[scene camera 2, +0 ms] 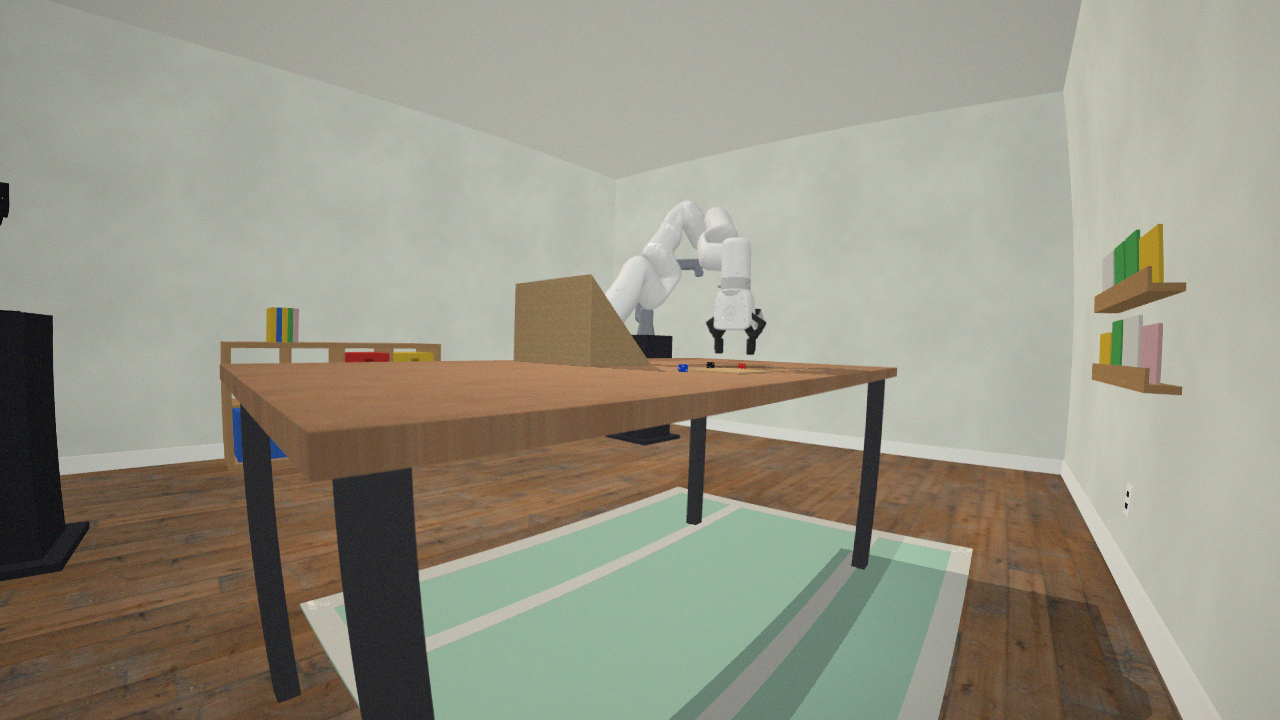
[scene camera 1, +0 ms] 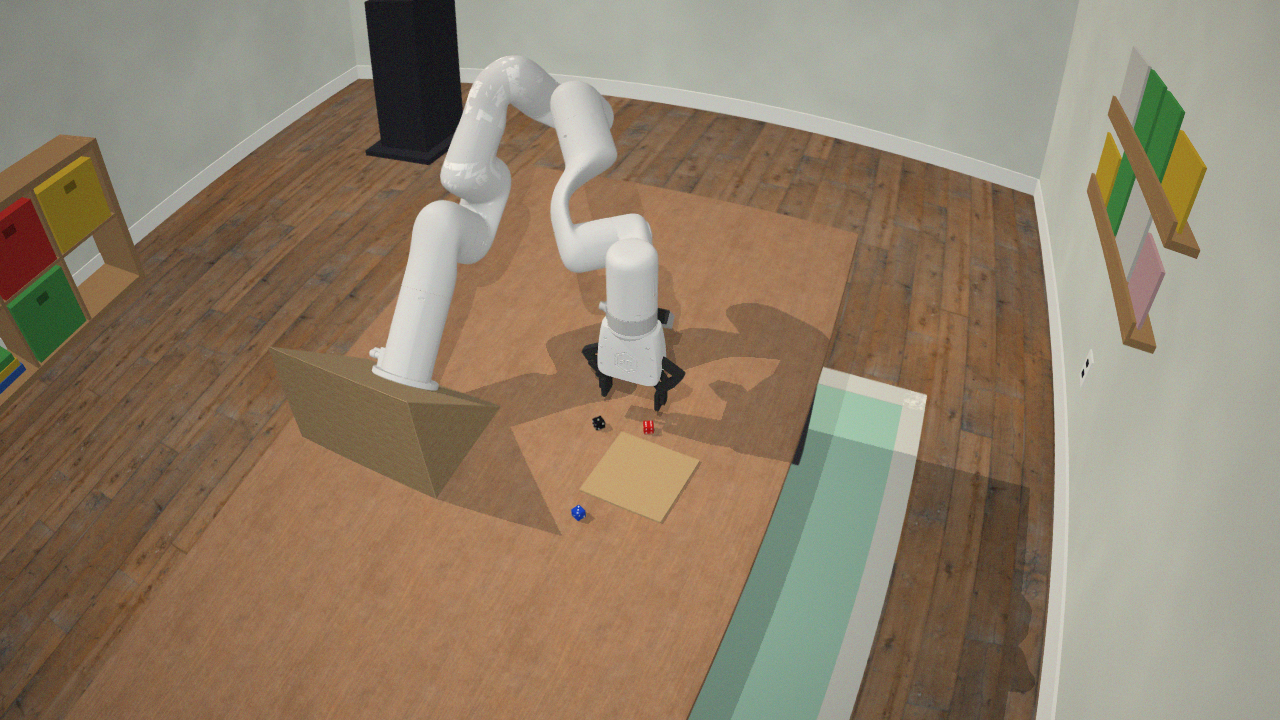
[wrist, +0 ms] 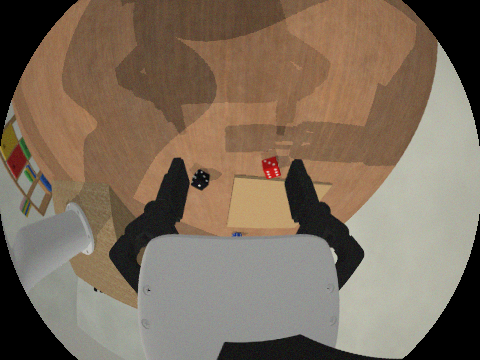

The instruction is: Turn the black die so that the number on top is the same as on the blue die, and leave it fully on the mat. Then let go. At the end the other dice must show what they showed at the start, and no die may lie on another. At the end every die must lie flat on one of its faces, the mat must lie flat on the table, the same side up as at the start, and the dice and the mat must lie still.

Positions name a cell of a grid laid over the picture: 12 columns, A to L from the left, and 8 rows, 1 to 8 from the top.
Labels:
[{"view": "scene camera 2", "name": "my gripper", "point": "G4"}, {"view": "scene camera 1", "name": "my gripper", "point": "F5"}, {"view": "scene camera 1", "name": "tan mat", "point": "F6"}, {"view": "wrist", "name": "my gripper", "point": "F4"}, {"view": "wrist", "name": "tan mat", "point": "G5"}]

